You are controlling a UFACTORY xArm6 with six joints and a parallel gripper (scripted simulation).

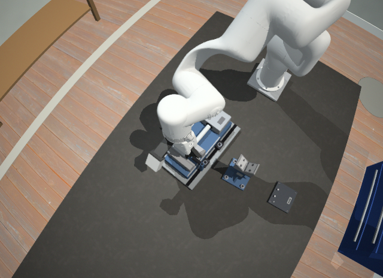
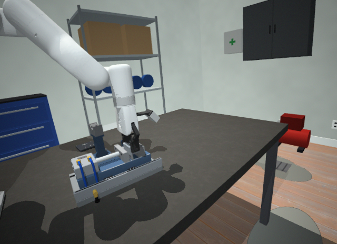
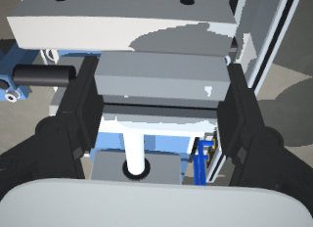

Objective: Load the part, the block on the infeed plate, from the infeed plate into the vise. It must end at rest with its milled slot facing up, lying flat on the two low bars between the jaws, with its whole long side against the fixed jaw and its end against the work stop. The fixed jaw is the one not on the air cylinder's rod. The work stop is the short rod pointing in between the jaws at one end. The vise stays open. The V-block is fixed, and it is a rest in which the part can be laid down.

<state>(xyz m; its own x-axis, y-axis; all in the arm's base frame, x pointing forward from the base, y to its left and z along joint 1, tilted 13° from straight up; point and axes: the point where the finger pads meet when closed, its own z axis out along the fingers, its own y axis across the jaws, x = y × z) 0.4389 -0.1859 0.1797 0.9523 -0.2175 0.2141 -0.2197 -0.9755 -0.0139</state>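
Now: the part right at my hand. From my hand the other things lie so: moving jaw (3 cm to the left, 3 cm below, 3 cm behind); then fixed jaw (3 cm below, 3 cm ahead, 1 cm to the left); then work stop (7 cm to the left, 2 cm below, 1 cm ahead).
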